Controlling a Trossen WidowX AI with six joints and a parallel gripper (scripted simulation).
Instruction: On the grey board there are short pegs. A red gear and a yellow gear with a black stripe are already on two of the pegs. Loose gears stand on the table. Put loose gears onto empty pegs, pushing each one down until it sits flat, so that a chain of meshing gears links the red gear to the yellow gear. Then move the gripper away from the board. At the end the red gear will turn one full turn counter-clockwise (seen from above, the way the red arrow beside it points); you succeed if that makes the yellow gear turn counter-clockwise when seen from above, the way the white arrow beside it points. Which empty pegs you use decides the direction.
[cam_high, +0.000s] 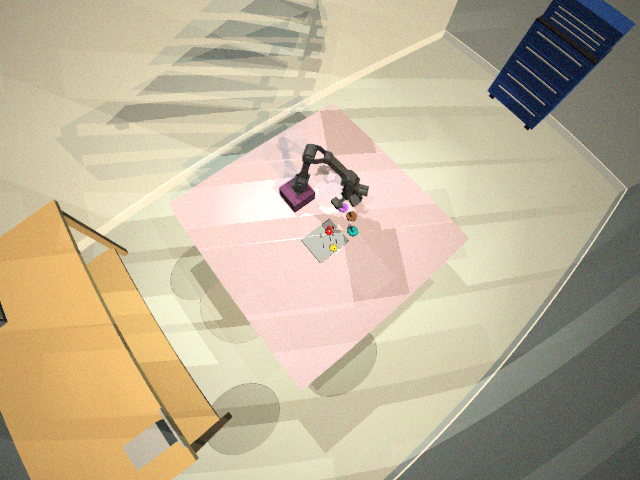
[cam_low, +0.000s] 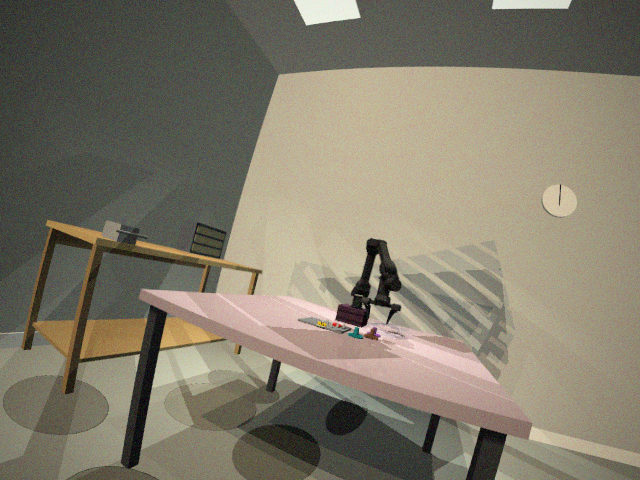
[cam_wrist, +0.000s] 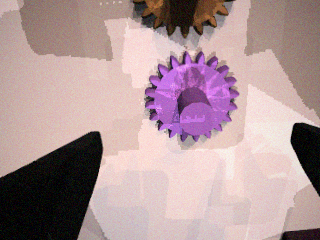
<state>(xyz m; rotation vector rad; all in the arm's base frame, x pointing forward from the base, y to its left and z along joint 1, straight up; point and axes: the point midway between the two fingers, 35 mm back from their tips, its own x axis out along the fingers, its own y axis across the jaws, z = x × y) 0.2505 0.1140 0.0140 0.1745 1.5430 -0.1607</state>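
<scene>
Right now the purple gear is 5 cm below my gripper tip. From my gripper tip the other things lie so: red gear 3 cm ahead, 18 cm to the right, 5 cm below; then brown gear 7 cm ahead, 1 cm to the right, 5 cm below; then teal gear 13 cm ahead, 8 cm to the right, 5 cm below.
</scene>
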